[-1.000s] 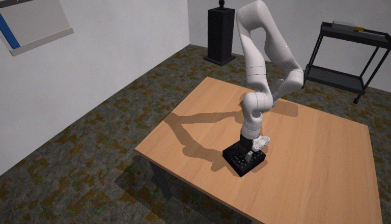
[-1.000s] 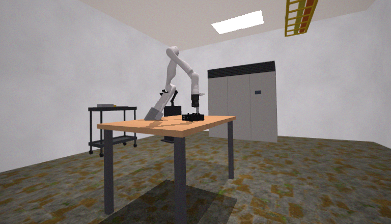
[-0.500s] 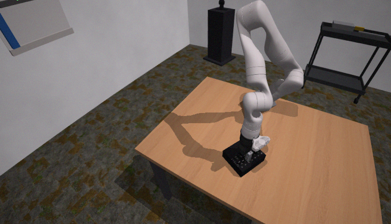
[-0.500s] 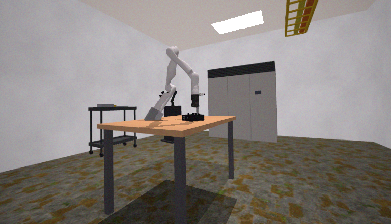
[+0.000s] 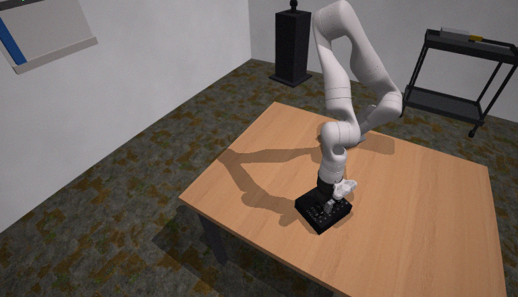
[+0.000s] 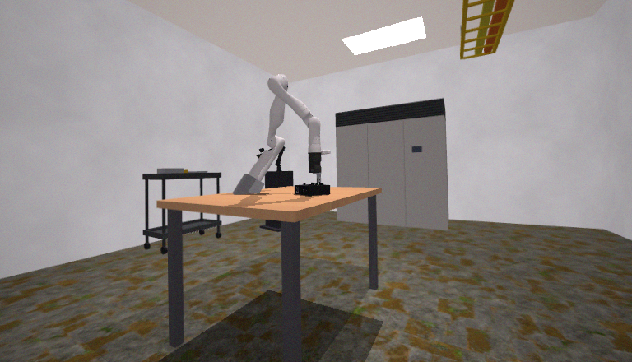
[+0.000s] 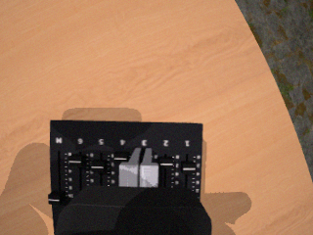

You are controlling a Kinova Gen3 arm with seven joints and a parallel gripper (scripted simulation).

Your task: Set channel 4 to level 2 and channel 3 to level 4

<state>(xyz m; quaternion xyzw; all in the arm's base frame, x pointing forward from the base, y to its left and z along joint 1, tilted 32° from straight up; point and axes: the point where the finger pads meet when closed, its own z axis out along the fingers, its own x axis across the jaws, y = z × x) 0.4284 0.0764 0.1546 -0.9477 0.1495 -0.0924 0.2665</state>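
The channel 3 fader is 20 mm to the right of my hand and 10 mm below it. From my hand the other things lie so: channel 4 fader 20 mm behind, 10 mm to the left, 10 mm below.
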